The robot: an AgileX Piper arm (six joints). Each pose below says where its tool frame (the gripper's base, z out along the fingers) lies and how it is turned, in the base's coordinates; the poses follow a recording.
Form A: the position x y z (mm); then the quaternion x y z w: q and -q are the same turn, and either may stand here.
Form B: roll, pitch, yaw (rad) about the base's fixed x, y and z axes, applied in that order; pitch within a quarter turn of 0, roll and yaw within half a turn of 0; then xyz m. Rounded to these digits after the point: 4 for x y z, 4 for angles.
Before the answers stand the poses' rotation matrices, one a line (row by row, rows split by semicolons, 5 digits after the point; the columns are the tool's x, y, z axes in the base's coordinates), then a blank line. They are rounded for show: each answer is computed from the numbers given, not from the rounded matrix.
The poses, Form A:
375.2 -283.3 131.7 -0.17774 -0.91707 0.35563 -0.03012
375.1 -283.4 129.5 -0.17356 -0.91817 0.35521 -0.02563
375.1 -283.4 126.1 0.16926 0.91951 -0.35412 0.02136
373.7 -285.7 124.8 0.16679 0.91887 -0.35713 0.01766
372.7 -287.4 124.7 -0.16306 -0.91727 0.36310 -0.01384
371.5 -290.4 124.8 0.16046 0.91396 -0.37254 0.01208
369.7 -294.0 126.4 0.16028 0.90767 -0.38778 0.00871
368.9 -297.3 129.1 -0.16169 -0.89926 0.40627 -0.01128
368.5 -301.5 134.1 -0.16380 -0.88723 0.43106 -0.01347
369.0 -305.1 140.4 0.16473 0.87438 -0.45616 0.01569
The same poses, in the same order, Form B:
-0.93500 0.34743 -0.07118; 0.30458 0.68387 -0.66299; -0.18167 -0.64158 -0.74524
-0.93844 0.33693 -0.07624; 0.30051 0.68740 -0.66119; -0.17037 -0.64340 -0.74634
-0.94179 0.32640 -0.08059; 0.29614 0.69190 -0.65846; -0.15916 -0.64400 -0.74829
-0.94374 0.31913 -0.08668; 0.29390 0.68928 -0.66221; -0.15159 -0.65042 -0.74429
-0.94644 0.30919 -0.09302; 0.28909 0.68314 -0.67063; -0.14380 -0.66160 -0.73594
-0.94821 0.30231 -0.09747; 0.28431 0.67093 -0.68485; -0.14164 -0.67710 -0.72214
-0.94847 0.29772 -0.10849; 0.28421 0.64788 -0.70674; -0.14012 -0.70116 -0.69910
-0.94746 0.29997 -0.11109; 0.28164 0.61760 -0.73434; -0.15167 -0.72704 -0.66963
-0.94598 0.30227 -0.11731; 0.27904 0.57471 -0.76931; -0.16512 -0.76048 -0.62801
-0.94524 0.30239 -0.12285; 0.27376 0.52957 -0.80288; -0.17772 -0.79254 -0.58335

-2.4308 0.1827 2.8267 0.3752 -0.2833 0.1317
-2.4301 0.1712 2.8317 0.3751 -0.2834 0.1295
-2.4310 0.1598 2.8369 0.3751 -0.2834 0.1261
-2.4234 0.1522 2.8397 0.3737 -0.2857 0.1248
-2.4093 0.1443 2.8451 0.3727 -0.2874 0.1247
-2.3884 0.1421 2.8503 0.3715 -0.2904 0.1248
-2.3547 0.1406 2.8505 0.3697 -0.2940 0.1264
-2.3151 0.1523 2.8527 0.3689 -0.2973 0.1291
-2.2611 0.1659 2.8547 0.3685 -0.3015 0.1341
-2.2053 0.1787 2.8597 0.3690 -0.3051 0.1404

